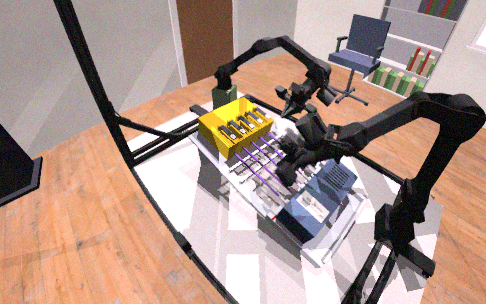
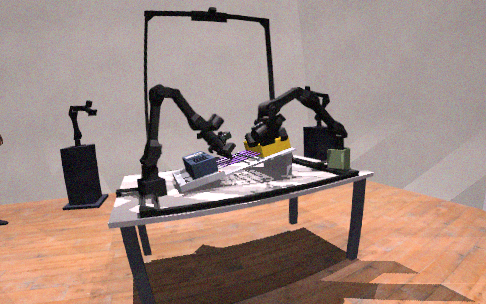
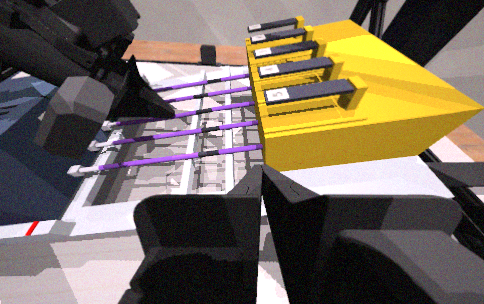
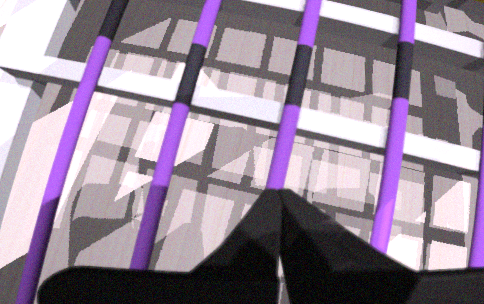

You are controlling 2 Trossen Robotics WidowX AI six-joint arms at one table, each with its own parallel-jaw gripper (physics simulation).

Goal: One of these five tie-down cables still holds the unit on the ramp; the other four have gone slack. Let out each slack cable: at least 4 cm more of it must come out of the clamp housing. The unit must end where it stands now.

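Observation:
Five purple cables with dark bands run between the yellow clamp housing and the blue unit on the ramp. They look nearly straight; slack cannot be told. The farthest cable's band lies nearer the housing. Five dark levers lie on top; the nearest lever reads 5. My left gripper is shut and empty, beside the housing's side. My right gripper is shut and empty, its tips in front of the middle cable.
White crossbars span the ramp frame below the cables. A red mark is on the ramp edge beside the unit. A green block stands behind the housing. Black rails and an overhead frame bound the table.

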